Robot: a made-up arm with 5 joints. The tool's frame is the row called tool.
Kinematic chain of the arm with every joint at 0, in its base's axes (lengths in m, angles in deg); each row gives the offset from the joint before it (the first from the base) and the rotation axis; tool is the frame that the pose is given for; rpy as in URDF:
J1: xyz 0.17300 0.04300 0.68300 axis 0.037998 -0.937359 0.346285
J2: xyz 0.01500 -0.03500 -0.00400 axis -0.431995 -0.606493 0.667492
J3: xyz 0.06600 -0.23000 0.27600 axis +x
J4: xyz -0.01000 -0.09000 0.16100 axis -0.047 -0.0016 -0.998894
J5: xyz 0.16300 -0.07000 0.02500 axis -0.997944 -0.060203 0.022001
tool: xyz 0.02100 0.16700 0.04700 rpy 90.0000 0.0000 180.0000
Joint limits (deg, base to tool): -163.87..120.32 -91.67..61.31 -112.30..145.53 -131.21..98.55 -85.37..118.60
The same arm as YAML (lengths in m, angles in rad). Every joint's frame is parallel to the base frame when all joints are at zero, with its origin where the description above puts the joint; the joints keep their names.
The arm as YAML. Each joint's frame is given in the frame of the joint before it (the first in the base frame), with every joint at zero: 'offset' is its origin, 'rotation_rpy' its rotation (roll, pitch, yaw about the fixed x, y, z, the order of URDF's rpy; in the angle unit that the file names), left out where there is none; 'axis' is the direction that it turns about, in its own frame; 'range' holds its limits. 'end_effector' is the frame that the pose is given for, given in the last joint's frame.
length_unit: m
angle_unit: rad
chain:
  - id: J1
    offset: [0.173, 0.043, 0.683]
    axis: [0.037998, -0.937359, 0.346285]
    range: [-2.8601, 2.1]
  - id: J2
    offset: [0.015, -0.035, -0.004]
    axis: [-0.431995, -0.606493, 0.667492]
    range: [-1.5999, 1.0701]
  - id: J3
    offset: [0.066, -0.23, 0.276]
    axis: [1.0, 0.0, 0.0]
    range: [-1.96, 2.54]
  - id: J4
    offset: [-0.01, -0.09, 0.161]
    axis: [-0.047, -0.0016, -0.998894]
    range: [-2.29, 1.72]
  - id: J5
    offset: [0.163, -0.07, 0.025]
    axis: [-0.997944, -0.060203, 0.022001]
    range: [-1.49, 2.07]
end_effector:
  offset: [0.021, 0.167, 0.047]
  rotation_rpy: [1.5708, 0.0, 3.1416]

